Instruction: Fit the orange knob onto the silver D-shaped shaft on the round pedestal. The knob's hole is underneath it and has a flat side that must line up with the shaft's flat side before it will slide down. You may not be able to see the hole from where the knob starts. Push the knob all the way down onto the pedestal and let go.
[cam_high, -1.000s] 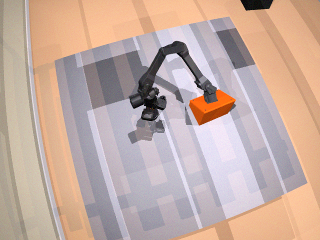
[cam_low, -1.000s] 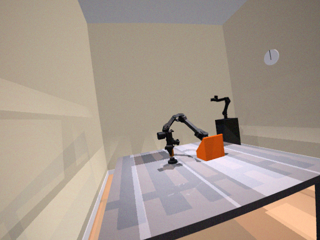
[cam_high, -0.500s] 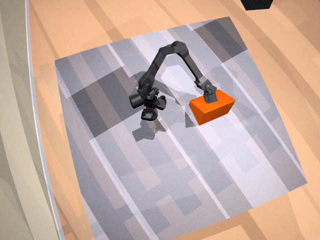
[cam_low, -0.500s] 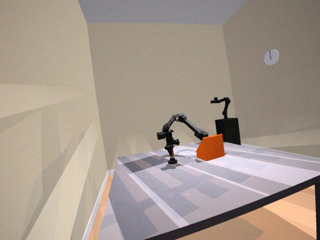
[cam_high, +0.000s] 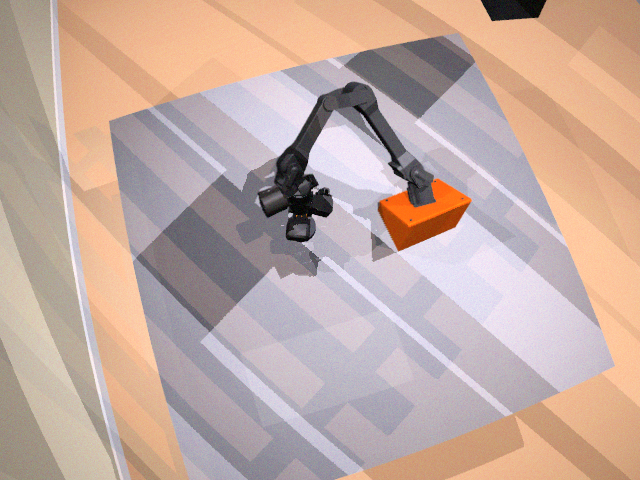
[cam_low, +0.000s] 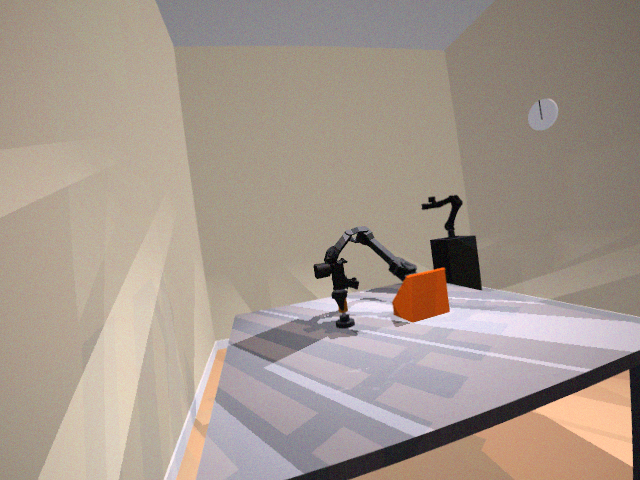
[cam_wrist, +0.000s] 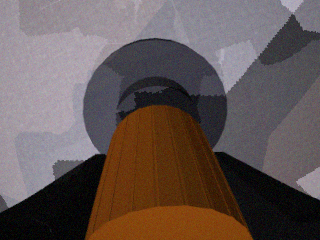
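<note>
The orange knob lies 30 mm above my gripper tip. Round my gripper tip: dark round pedestal (40 mm below).
</note>
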